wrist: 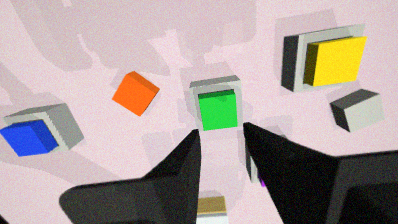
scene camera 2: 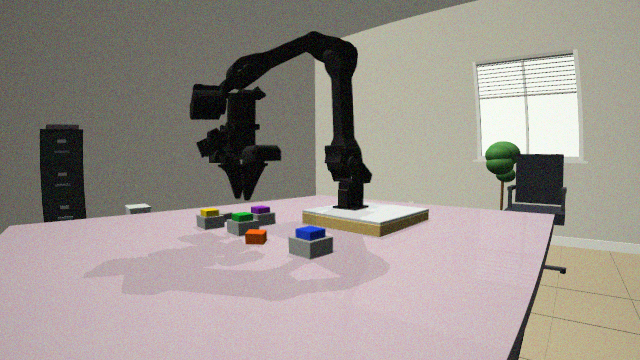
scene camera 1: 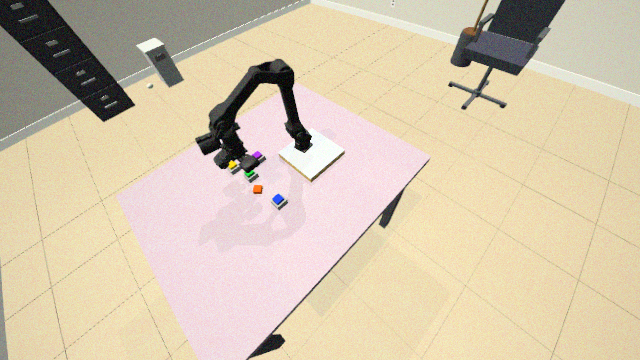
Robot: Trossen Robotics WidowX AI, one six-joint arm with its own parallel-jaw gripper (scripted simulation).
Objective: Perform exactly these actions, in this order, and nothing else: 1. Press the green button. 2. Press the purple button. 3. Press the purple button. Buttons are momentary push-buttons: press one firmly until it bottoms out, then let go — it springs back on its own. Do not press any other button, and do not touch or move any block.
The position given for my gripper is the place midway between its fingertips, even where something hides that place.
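Visible in the wrist view: an orange block (wrist: 135, 93), a small grey block (wrist: 361, 108), a green button (wrist: 218, 110) and a yellow button (wrist: 337, 61). Scene camera 1 does not show the small grey block, which is hidden by my gripper. I see my gripper (scene camera 2: 242, 199) here, and also my gripper (scene camera 1: 247, 167) and, in the wrist view, my gripper (wrist: 221, 131).
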